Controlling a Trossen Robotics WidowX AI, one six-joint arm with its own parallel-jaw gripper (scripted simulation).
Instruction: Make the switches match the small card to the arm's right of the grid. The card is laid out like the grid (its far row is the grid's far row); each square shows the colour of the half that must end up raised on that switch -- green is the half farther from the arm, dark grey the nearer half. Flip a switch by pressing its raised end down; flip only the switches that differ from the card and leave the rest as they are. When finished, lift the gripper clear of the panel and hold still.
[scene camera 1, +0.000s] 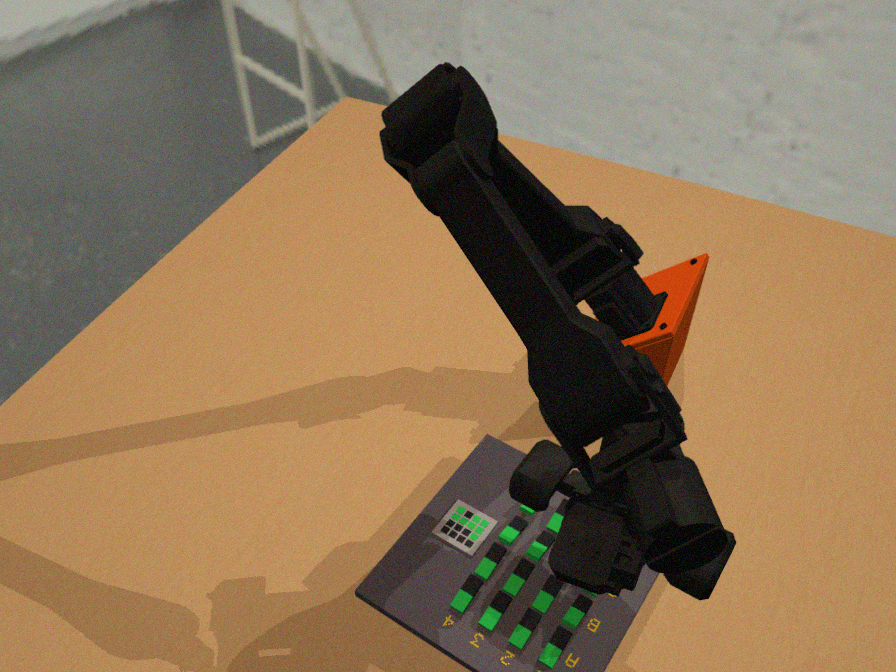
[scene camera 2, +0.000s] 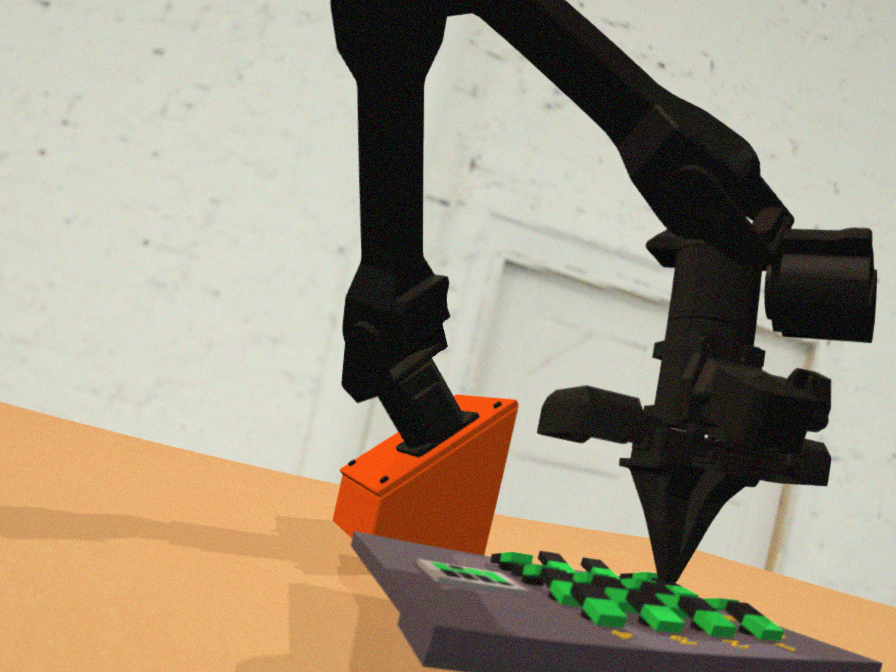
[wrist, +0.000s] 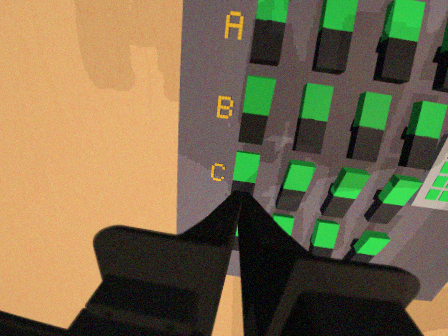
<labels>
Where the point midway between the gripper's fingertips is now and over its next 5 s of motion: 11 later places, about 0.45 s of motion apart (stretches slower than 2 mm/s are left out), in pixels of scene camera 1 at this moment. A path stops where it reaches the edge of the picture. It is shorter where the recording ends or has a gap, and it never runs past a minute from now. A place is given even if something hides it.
My gripper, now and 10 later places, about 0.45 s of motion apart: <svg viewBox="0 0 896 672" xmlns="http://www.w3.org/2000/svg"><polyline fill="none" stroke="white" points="604,568 604,569 610,521 603,497 597,512 595,520 595,520 595,521 594,523 599,495 556,522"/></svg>
</labels>
